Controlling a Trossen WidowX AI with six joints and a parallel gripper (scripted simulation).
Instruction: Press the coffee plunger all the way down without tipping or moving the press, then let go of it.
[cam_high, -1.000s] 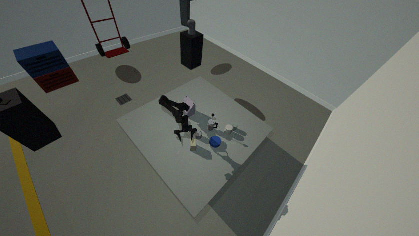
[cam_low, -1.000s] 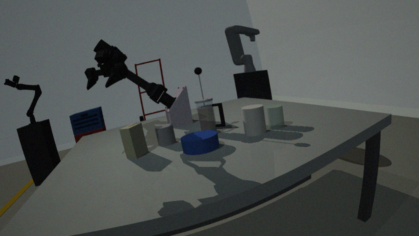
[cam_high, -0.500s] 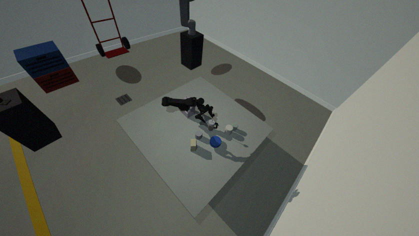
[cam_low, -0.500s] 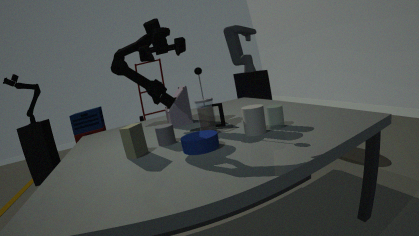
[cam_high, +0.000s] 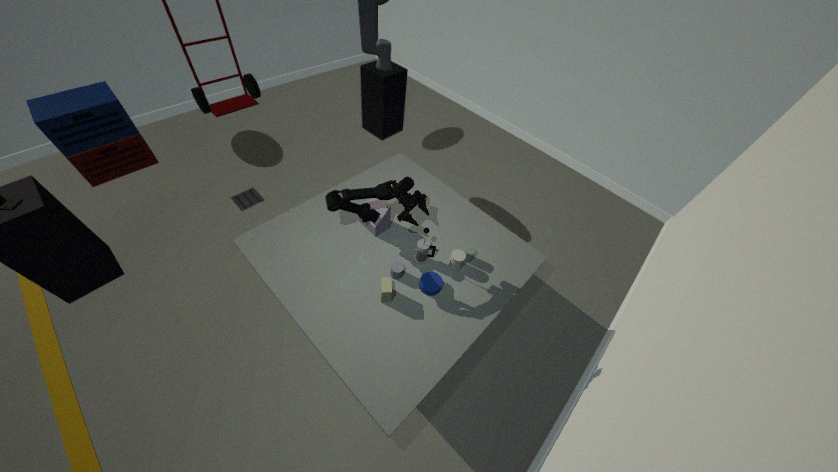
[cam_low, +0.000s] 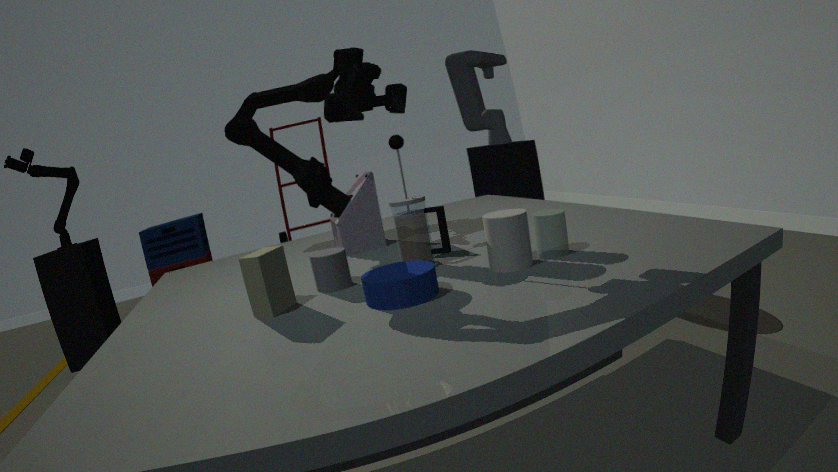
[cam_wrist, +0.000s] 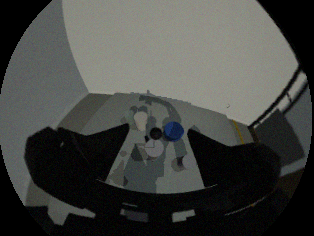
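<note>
Now: gripper tip 4 cm short of the coffee press, 2 cm to the right of it and 19 cm above it. From my gripper tip the other things lie so: grey cylinder: 16 cm to the right, 28 cm below; then olive box: 5 cm ahead, 30 cm to the right, 26 cm below; then white cylinder: 19 cm ahead, 12 cm to the left, 26 cm below.
</note>
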